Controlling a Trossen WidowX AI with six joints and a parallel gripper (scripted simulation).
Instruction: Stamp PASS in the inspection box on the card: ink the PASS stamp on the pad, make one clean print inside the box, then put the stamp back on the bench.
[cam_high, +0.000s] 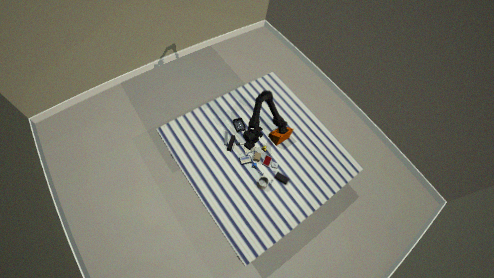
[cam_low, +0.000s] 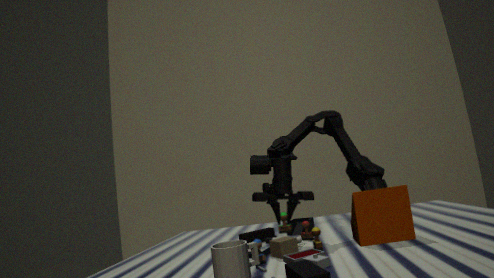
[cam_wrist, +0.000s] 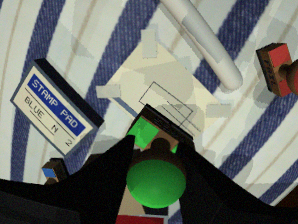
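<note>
My gripper tip is 7 cm above the white card. Also, from my gripper tip: tan block: 9 cm to the left, 5 cm below, 1 cm ahead; then red-knobbed stamp: 8 cm to the right, 8 cm behind, 5 cm below; then stamp with green knob: 1 cm below.
</note>
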